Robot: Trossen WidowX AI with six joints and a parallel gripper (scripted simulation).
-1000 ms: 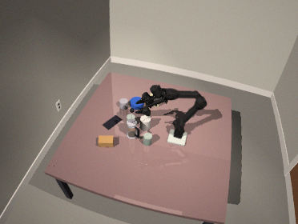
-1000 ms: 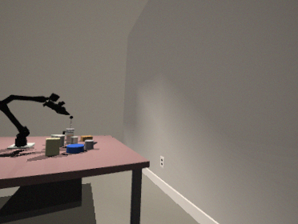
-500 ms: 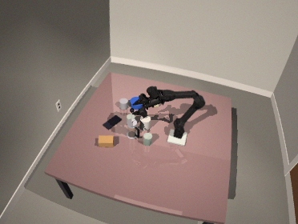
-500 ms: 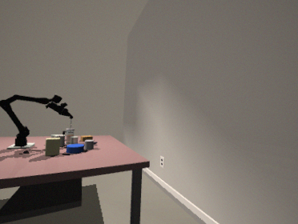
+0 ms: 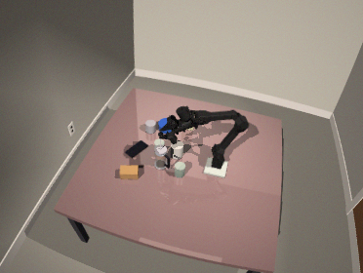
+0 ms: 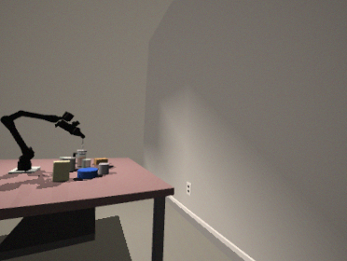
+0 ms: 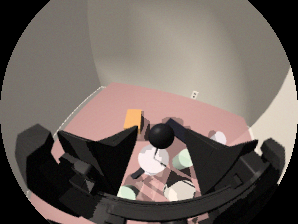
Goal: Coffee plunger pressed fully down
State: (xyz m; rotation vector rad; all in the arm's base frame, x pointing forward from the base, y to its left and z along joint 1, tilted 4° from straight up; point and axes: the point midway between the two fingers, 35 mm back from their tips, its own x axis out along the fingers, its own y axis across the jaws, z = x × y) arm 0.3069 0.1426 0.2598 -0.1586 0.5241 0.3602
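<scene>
My gripper tip is 20 mm past the coffee press and 130 mm above it. The rest, counted from my gripper tip: dark phone: 200 mm ahead, 50 mm to the right, 260 mm below; white cup: 60 mm behind, 120 mm to the right, 220 mm below; orange box: 130 mm ahead, 160 mm to the left, 240 mm below.
</scene>
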